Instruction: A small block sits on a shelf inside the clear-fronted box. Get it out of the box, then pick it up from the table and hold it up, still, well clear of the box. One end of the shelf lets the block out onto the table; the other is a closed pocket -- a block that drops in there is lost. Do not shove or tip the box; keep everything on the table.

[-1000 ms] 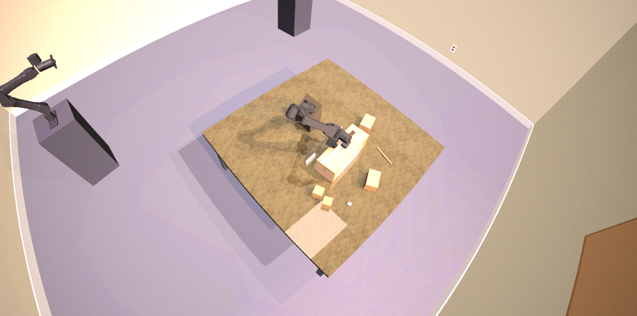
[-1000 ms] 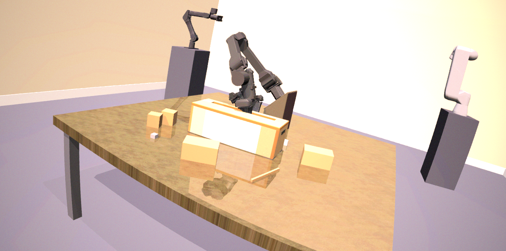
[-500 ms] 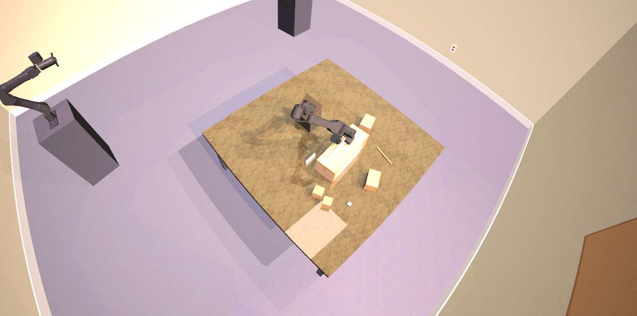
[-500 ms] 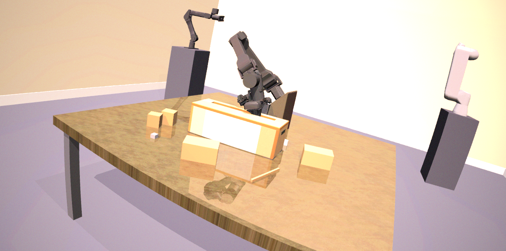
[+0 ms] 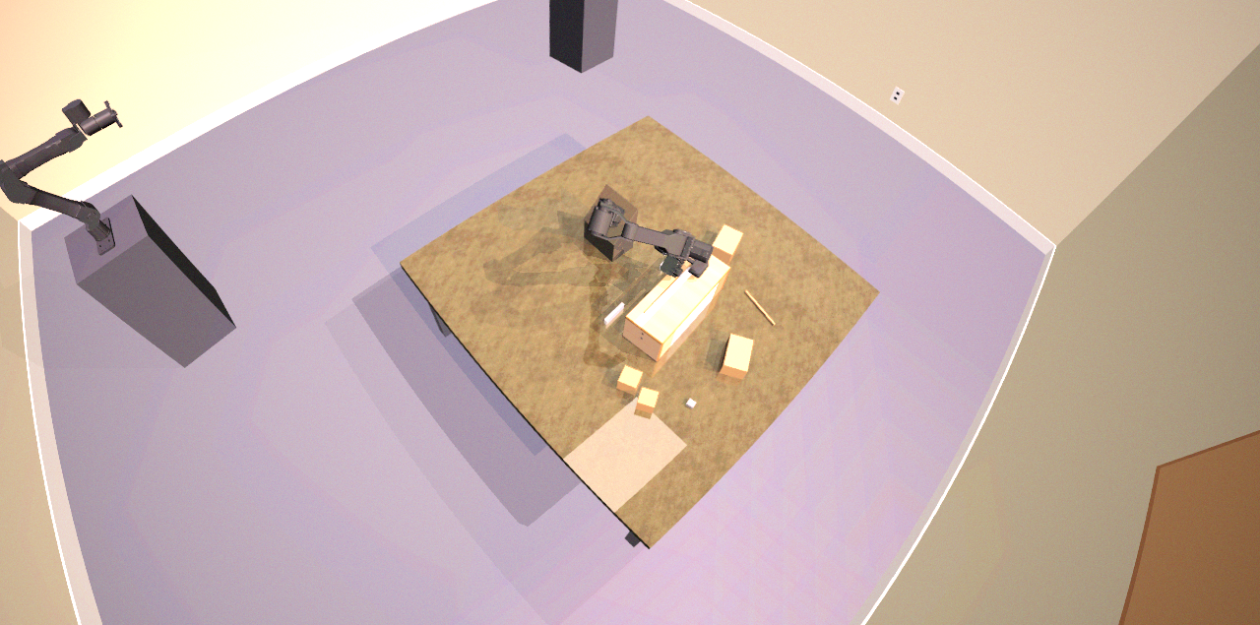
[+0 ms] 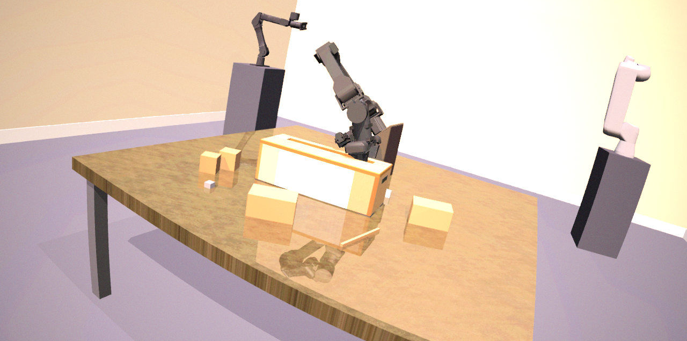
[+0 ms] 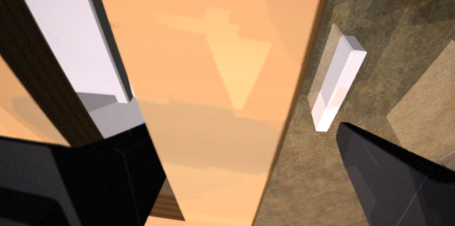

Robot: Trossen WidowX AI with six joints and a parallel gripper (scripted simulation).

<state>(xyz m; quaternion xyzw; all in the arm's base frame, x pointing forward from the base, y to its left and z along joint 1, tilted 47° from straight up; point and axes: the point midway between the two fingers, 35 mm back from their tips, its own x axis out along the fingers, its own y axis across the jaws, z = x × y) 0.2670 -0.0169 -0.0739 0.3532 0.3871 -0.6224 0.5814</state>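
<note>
The light-blue block is 50 mm ahead of my gripper tip, 20 mm to the left of it and 10 mm below it. Also, from my gripper tip: thin wooden stick (290 mm ahead, 110 mm to the left, 80 mm below); then clear-fronted box (120 mm to the right, 40 mm ahead, 20 mm below).
</note>
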